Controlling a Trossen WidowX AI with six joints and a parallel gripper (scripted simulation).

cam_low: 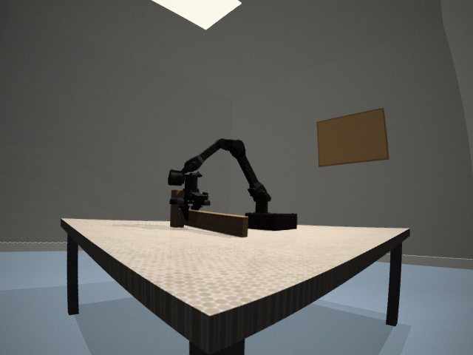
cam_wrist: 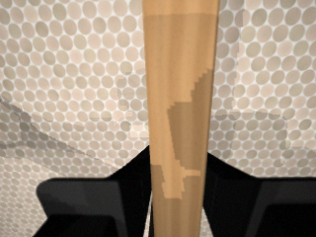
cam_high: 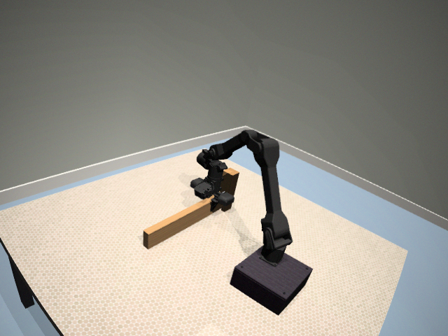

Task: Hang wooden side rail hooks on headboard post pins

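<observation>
My gripper tip is now 110 mm to the left of the headboard post and 40 mm below it.
</observation>
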